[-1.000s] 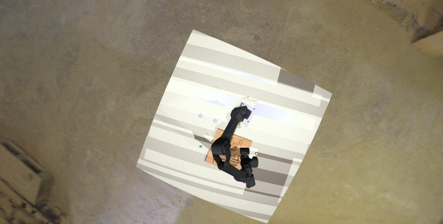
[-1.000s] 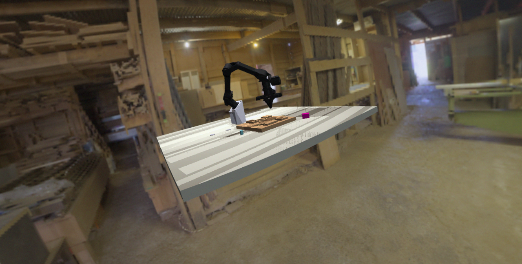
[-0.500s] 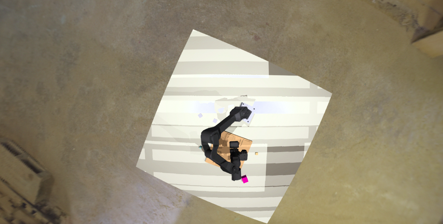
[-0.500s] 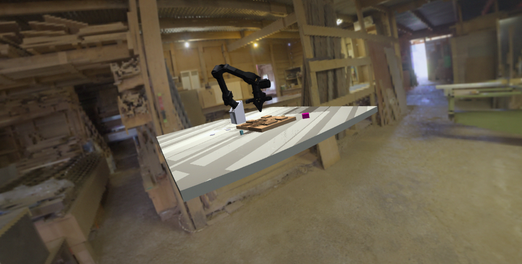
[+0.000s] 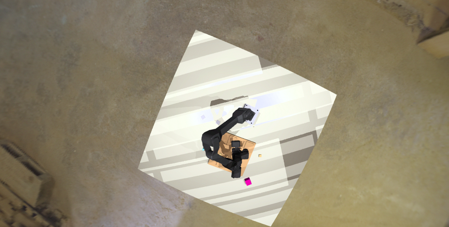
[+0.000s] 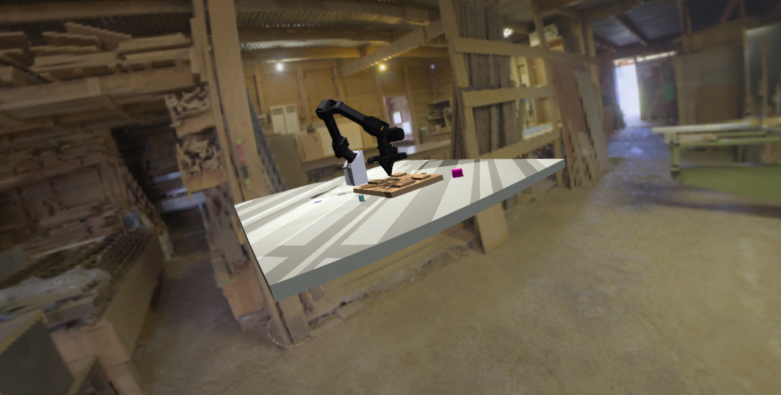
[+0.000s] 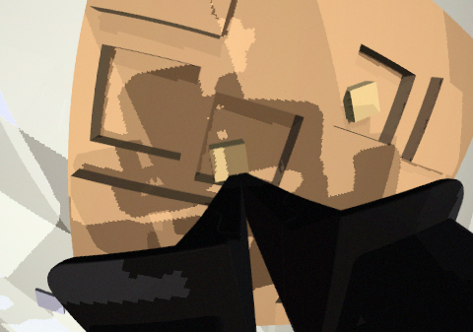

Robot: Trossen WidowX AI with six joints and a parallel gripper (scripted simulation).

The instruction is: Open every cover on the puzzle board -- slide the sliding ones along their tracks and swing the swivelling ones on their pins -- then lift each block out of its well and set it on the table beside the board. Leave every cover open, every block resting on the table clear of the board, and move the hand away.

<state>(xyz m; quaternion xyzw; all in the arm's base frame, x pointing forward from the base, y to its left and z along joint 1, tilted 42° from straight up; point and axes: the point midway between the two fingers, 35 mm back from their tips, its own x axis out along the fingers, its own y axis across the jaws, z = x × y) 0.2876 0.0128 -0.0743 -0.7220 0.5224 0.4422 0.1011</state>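
Right now the tan wooden puzzle board is 50 mm ahead of my gripper tip, 20 mm to the left of it and 20 mm below it. Also, from my gripper tip: teal block (140 mm ahead, 210 mm to the right, 30 mm below); magenta block (200 mm ahead, 240 mm to the left, 30 mm below).
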